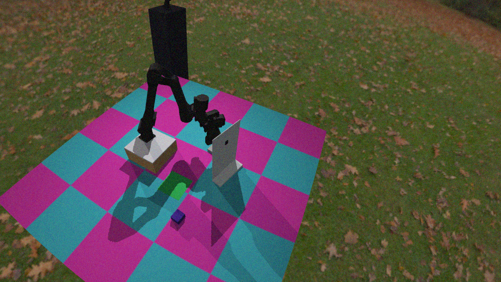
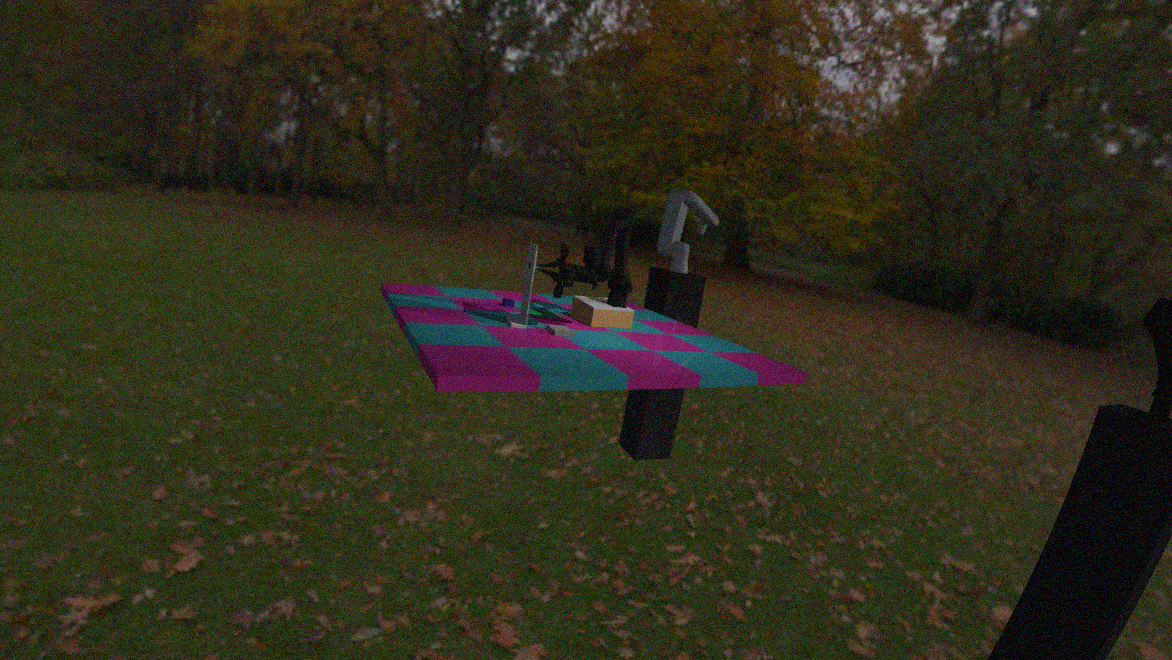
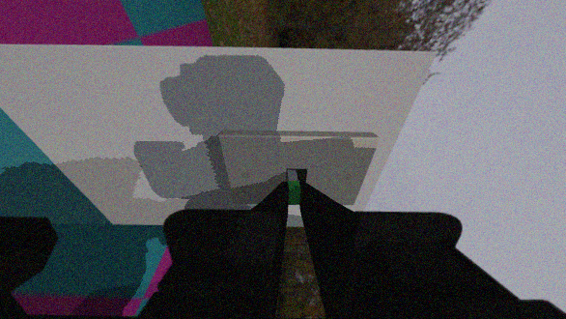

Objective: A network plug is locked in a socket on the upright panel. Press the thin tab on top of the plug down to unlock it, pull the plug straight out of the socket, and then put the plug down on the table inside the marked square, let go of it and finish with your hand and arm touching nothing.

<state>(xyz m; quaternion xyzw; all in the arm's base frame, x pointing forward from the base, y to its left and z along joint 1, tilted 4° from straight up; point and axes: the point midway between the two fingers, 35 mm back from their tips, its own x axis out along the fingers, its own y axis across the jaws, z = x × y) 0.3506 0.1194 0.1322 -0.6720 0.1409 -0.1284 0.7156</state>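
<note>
My gripper tip is 110 mm past the green marked square, 210 mm to the left of it and 200 mm above it. The rest, counted from my gripper tip: network plug (10 mm ahead); block (10 mm ahead, 320 mm to the right, 190 mm below); upright panel (30 mm ahead, 80 mm below).
</note>
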